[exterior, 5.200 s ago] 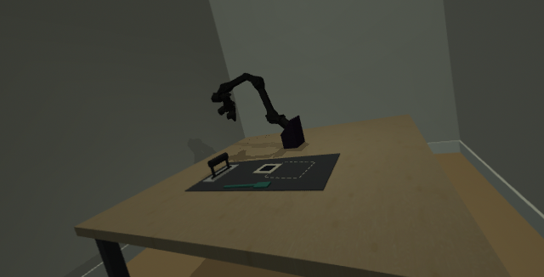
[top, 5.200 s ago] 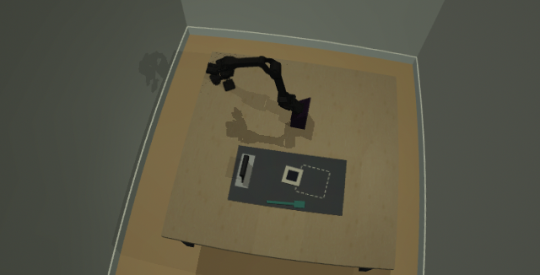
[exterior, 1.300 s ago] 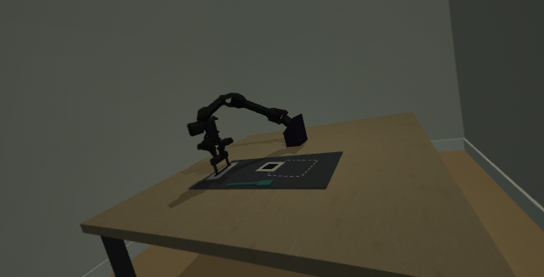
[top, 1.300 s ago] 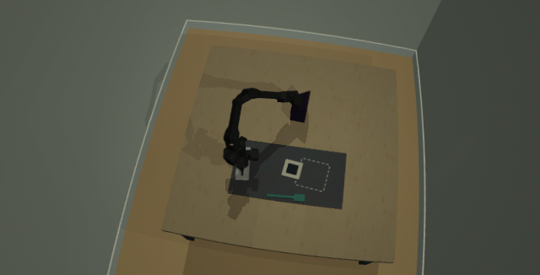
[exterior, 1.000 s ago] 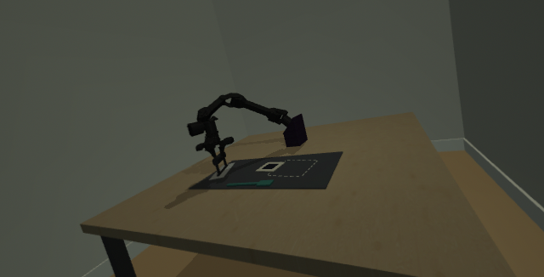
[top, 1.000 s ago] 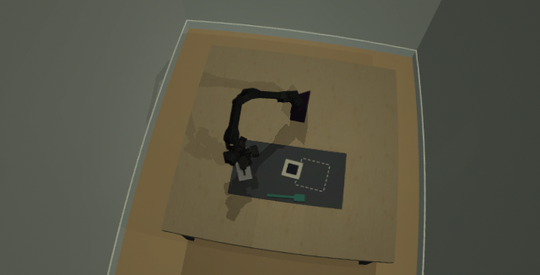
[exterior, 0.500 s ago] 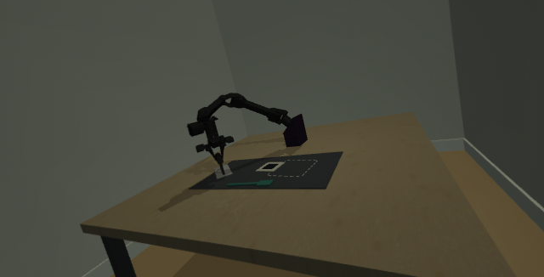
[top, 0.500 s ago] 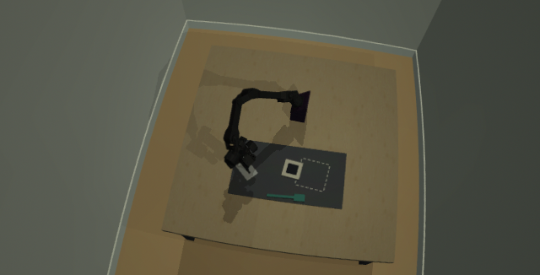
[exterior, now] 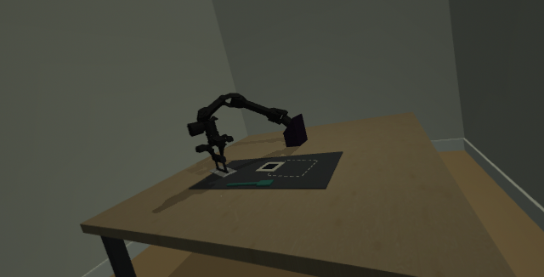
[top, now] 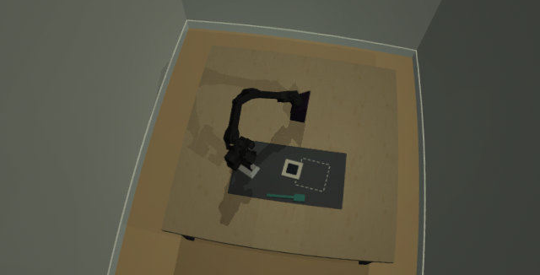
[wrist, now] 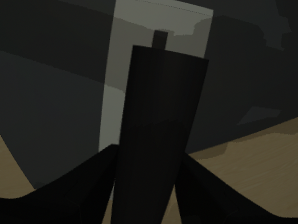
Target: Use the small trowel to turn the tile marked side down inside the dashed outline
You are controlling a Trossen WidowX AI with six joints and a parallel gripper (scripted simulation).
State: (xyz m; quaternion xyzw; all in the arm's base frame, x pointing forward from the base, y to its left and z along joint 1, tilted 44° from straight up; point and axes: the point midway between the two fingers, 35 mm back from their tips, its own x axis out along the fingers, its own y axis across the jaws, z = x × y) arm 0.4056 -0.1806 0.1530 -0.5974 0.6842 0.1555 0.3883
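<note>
Now: gripper tip 30 mm above the grey flat-bladed trowel, 10 mm to the right of it and 10 mm short of it. From my gripper tip the other things lie so: small green trowel (300 mm to the left, 130 mm ahead, 60 mm below); dark mat (270 mm to the left, 80 mm below, 10 mm behind); tile (280 mm to the left, 60 mm below, 30 mm behind).
</note>
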